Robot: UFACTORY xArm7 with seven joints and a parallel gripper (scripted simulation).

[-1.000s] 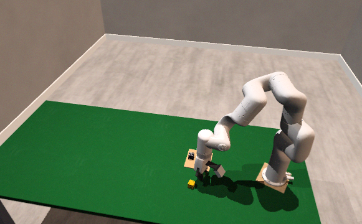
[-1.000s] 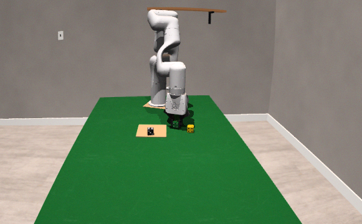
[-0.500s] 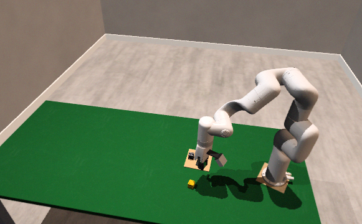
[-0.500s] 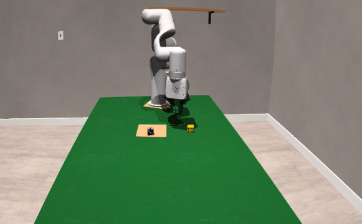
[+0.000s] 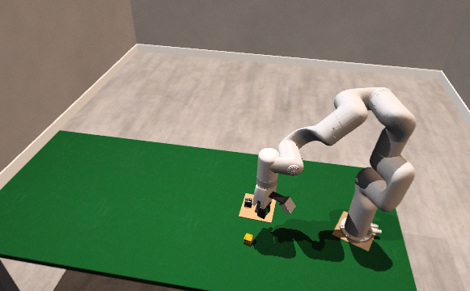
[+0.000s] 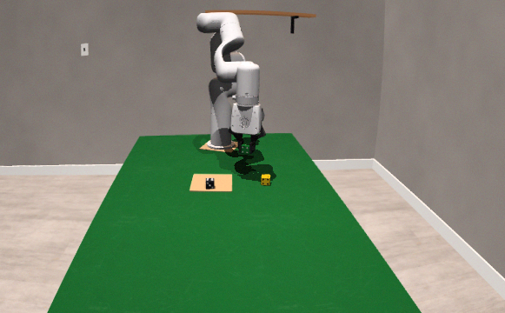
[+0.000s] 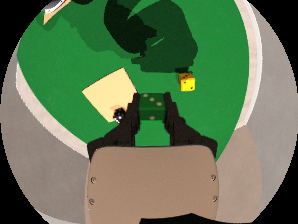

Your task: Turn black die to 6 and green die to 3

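The black die lies 80 mm ahead of my hand, 120 mm to the right of it and 100 mm below it. From my hand the other things lie so: green die (10 mm below); tan mat (40 mm ahead, 120 mm to the right, 120 mm below); yellow die (40 mm ahead, 70 mm to the left, 110 mm below).
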